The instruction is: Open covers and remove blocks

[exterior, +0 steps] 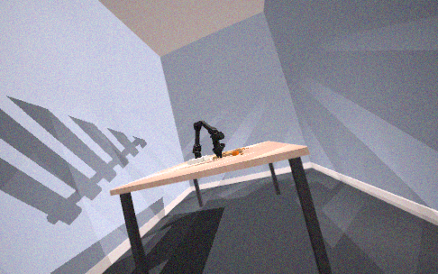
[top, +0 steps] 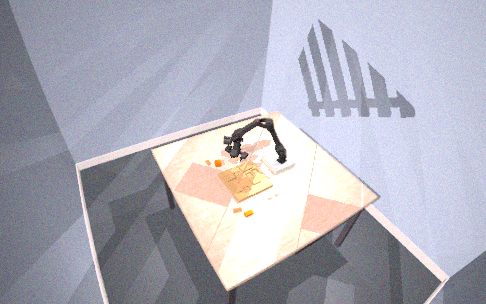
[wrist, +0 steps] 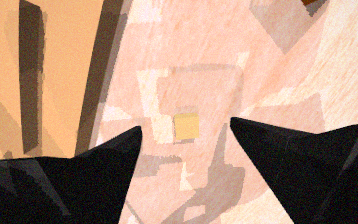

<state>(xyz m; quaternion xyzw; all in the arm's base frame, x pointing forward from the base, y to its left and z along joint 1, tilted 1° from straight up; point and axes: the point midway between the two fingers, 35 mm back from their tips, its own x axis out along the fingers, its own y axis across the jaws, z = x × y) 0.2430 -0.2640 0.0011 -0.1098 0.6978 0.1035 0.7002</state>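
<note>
Now: the tan puzzle board 190 mm to the left of my gripper tip, 100 mm ahead of it and 10 mm above it. Round my gripper tip: orange bit (440 mm to the left, 280 mm ahead).
</note>
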